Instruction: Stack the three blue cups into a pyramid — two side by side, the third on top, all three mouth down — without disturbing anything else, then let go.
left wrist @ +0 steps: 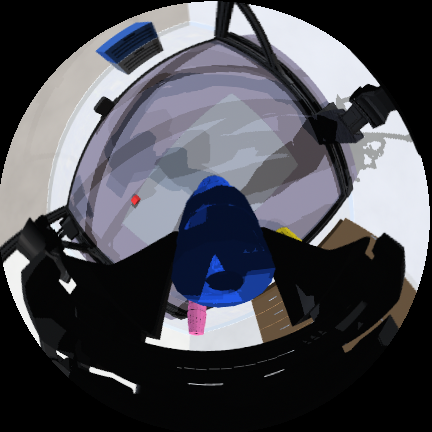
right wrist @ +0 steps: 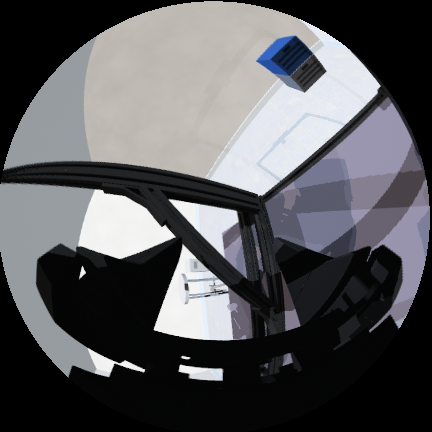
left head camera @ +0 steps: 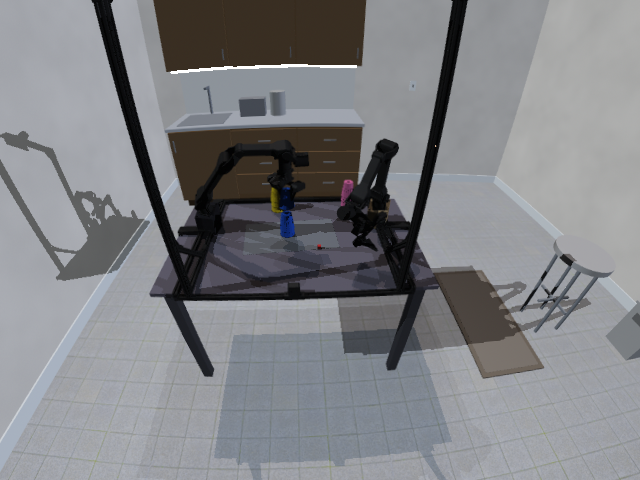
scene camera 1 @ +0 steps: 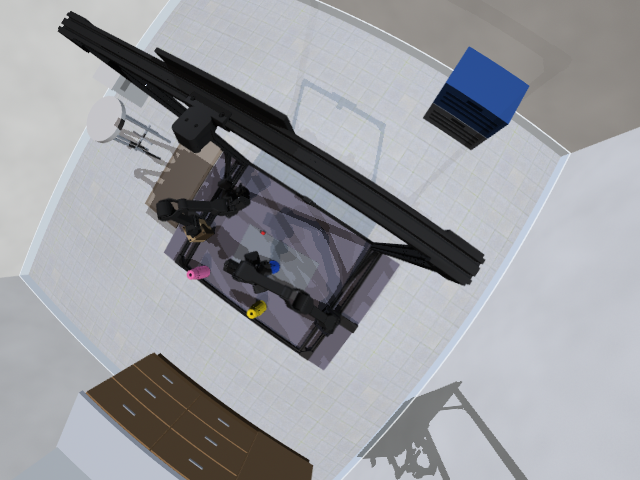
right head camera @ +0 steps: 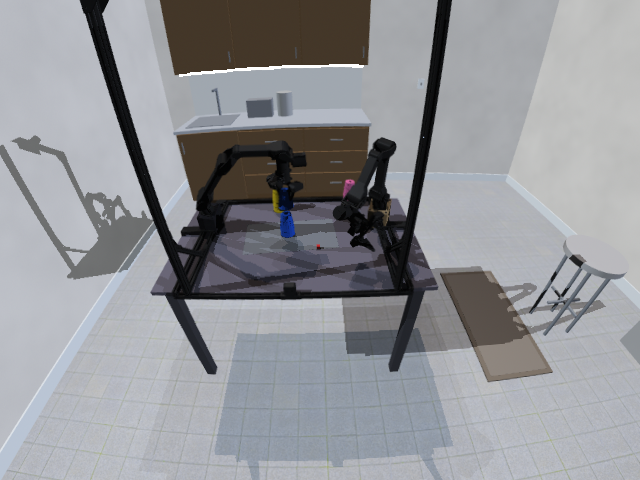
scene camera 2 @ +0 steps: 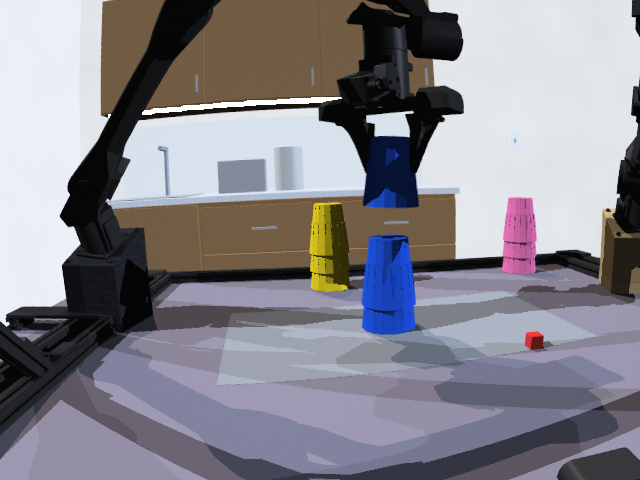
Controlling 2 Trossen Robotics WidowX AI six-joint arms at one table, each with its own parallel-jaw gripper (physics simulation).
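My left gripper is shut on one blue cup, which it holds mouth down and upright. That cup hangs a little above the blue cup stack, apart from it. The stack shows two nested blue cups, mouth down, on the pale mat. In the left wrist view, the held cup hides most of the stack. My right gripper is open and empty at the table's right side in the head views.
A yellow cup stack stands behind the blue stack. A pink cup stack stands at the back right in scene camera 2. A small red cube lies right of the blue stack. Black frame rails edge the table.
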